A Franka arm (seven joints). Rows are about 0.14 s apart.
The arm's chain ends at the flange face. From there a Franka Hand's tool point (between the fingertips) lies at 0.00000 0.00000 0.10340 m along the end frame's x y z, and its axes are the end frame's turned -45 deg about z.
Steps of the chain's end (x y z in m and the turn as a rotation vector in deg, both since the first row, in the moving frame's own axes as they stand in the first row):
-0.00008, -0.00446, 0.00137, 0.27, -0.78, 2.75
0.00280, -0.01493, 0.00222, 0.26, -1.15, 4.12
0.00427, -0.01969, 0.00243, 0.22, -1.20, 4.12
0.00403, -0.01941, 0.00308, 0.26, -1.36, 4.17
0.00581, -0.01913, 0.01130, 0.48, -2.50, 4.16
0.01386, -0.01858, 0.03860, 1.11, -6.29, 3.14
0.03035, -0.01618, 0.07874, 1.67, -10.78, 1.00
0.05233, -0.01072, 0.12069, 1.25, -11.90, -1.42
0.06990, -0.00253, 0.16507, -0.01, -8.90, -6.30
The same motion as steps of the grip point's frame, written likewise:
0.00248, -0.00457, 0.00136, 0.74, -0.36, 2.75
0.01147, -0.01042, 0.00220, 1.00, -0.63, 4.12
0.01576, -0.01276, 0.00241, 1.00, -0.69, 4.12
0.01525, -0.01299, 0.00305, 1.15, -0.78, 4.17
0.01520, -0.01331, 0.01120, 2.11, -1.43, 4.16
0.01660, -0.01294, 0.03796, 5.23, -3.66, 3.14
0.02149, -0.00587, 0.07687, 8.80, -6.44, 1.00
0.03089, 0.01293, 0.11844, 9.30, -7.53, -1.42
0.03929, 0.03698, 0.16383, 6.29, -6.30, -6.30

